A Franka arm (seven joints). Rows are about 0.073 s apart.
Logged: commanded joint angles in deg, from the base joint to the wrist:
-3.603 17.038 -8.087 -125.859 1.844 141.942 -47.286
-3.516 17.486 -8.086 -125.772 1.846 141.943 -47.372
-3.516 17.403 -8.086 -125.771 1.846 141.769 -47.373
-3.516 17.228 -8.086 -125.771 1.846 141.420 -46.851
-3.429 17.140 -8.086 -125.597 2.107 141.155 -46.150
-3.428 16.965 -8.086 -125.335 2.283 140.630 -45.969
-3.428 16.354 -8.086 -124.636 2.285 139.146 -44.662
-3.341 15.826 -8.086 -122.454 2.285 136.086 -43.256
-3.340 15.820 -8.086 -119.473 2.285 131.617 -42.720
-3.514 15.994 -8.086 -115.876 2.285 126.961 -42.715
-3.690 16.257 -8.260 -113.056 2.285 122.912 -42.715
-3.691 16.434 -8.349 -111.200 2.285 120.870 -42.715
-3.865 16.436 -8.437 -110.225 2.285 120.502 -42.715
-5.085 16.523 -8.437 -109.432 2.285 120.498 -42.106
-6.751 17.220 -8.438 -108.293 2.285 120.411 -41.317
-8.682 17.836 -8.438 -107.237 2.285 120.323 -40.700
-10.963 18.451 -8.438 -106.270 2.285 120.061 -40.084
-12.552 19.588 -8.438 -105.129 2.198 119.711 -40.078
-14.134 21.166 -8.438 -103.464 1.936 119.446 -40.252
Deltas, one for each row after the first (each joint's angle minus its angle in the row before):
0.087 0.448 0.001 0.087 0.002 0.001 -0.086
0.000 -0.083 0.000 0.001 0.000 -0.174 -0.001
0.000 -0.175 0.000 0.000 0.000 -0.349 0.522
0.087 -0.088 0.000 0.174 0.261 -0.265 0.701
0.001 -0.175 0.000 0.262 0.176 -0.525 0.181
0.000 -0.611 0.000 0.699 0.002 -1.484 1.307
0.087 -0.528 0.000 2.182 0.000 -3.060 1.406
0.001 -0.006 0.000 2.981 0.000 -4.469 0.536
-0.174 0.174 0.000 3.597 0.000 -4.656 0.005
-0.176 0.263 -0.174 2.820 0.000 -4.049 0.000
-0.001 0.177 -0.089 1.856 0.000 -2.042 0.000
-0.174 0.002 -0.088 0.975 0.000 -0.368 0.000
-1.220 0.087 0.000 0.793 0.000 -0.004 0.609
-1.666 0.697 -0.001 1.139 0.000 -0.087 0.789
-1.931 0.616 0.000 1.056 0.000 -0.088 0.617
-2.281 0.615 0.000 0.967 0.000 -0.262 0.616
-1.589 1.137 0.000 1.141 -0.087 -0.350 0.006
-1.582 1.578 0.000 1.665 -0.262 -0.265 -0.174

